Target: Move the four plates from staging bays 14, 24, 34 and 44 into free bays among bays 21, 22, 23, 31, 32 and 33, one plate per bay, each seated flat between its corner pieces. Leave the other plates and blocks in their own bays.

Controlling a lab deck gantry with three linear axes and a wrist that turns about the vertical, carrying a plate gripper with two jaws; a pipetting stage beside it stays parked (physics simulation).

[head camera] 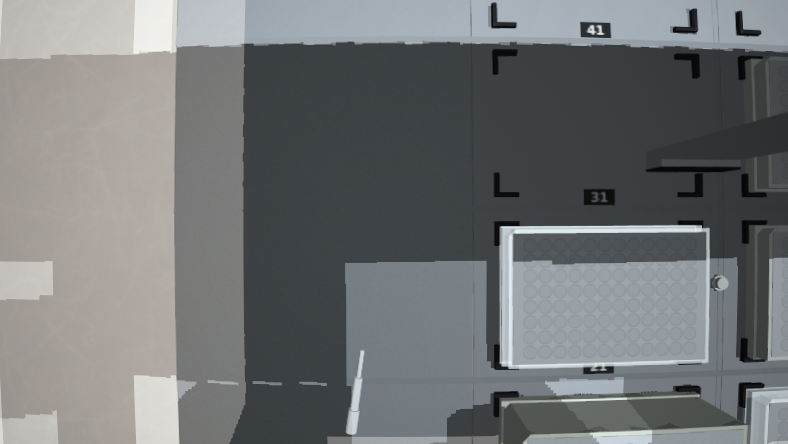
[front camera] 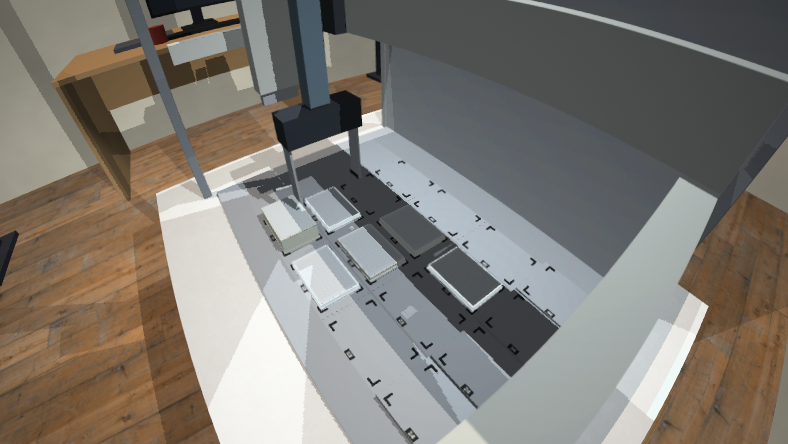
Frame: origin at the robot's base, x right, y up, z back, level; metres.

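Seen in the pictures: gripper, between the fingertips: (head camera: pixel 684 322) (front camera: pixel 328 186); robot's base, origin of its link: (front camera: pixel 264 221).
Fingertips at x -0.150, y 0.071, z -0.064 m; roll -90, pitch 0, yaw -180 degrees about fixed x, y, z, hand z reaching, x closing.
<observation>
Pixels of each thing's middle, then the offset from my fingertips to it. "*": a spot on its surface instead.
- plate with a beige side, middle of its body: (front camera: pixel 370 250) dx +0.000, dy -0.064, dz -0.163 m
- dark grey plate, middle of its body: (front camera: pixel 411 228) dx -0.107, dy -0.064, dz -0.164 m
- Bay 31, a spot on its surface: (head camera: pixel 567 126) * dx -0.105, dy -0.071, dz +0.020 m
- tall block, middle of its body: (front camera: pixel 289 222) dx +0.107, dy -0.050, dz +0.000 m
- white plate, middle of its body: (front camera: pixel 324 275) dx +0.107, dy -0.064, dz -0.164 m
- small knob, middle of its body: (head camera: pixel 720 283) dx -0.006, dy -0.069, dz -0.080 m
My gripper (front camera: pixel 326 186) is open and raised above the far end of the deck, with nothing between its jaws. One jaw shows at the right in the head view. A white-rimmed plate (front camera: pixel 330 208) (head camera: pixel 603 297) lies flat in bay 21, below the gripper. Another white-rimmed plate (front camera: pixel 465 278) lies in bay 33. A plate with a beige side (front camera: pixel 369 250) (head camera: pixel 778 297) is in bay 22. A dark grey plate (front camera: pixel 412 228) (head camera: pixel 778 82) is in bay 32. Bay 31 (head camera: pixel 567 126) is empty. Bays 23, 14, 24, 34 and 44 show no plate in the front view.
A tall block (front camera: pixel 289 223) (head camera: pixel 617 419) stands in bay 11, close beside the bay 21 plate. A white plate (front camera: pixel 325 275) (head camera: pixel 772 413) lies in bay 12. The parked pipetting stage (front camera: pixel 259 49) hangs behind the gripper. A small knob (head camera: pixel 720 282) sits beside bay 21.
</observation>
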